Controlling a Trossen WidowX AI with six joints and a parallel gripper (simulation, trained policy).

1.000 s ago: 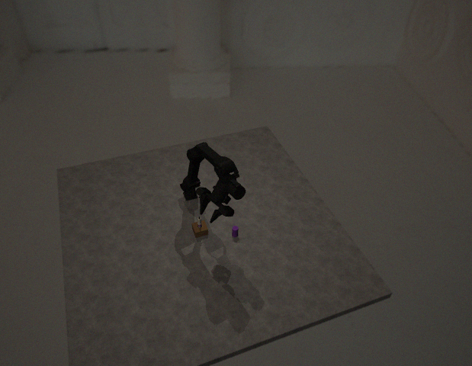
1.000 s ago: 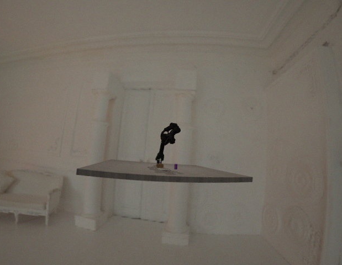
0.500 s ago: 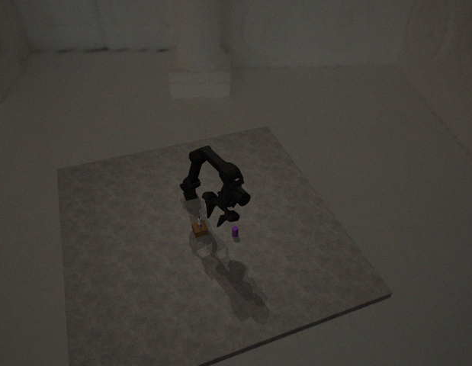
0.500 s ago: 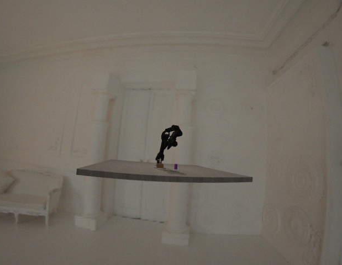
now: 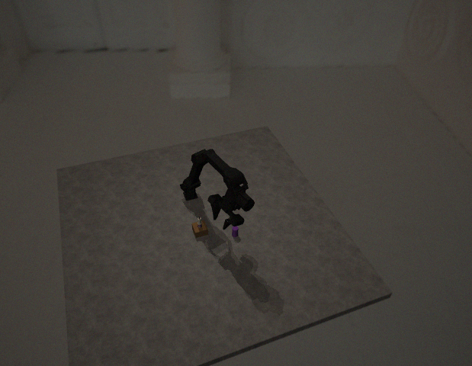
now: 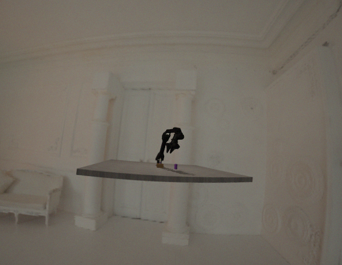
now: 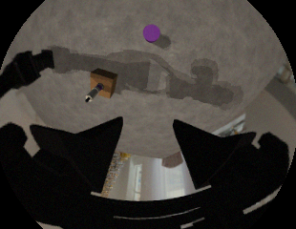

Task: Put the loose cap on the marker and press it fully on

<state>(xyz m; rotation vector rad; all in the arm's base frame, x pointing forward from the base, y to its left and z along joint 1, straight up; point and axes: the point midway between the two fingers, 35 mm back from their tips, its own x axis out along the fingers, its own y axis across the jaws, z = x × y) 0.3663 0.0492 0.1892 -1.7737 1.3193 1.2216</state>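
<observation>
The purple cap lies 4 cm behind my gripper tip, 9 cm to the left of it and 13 cm below it. Round my gripper tip: holder block: 12 cm behind, 6 cm to the right, 14 cm below.
</observation>
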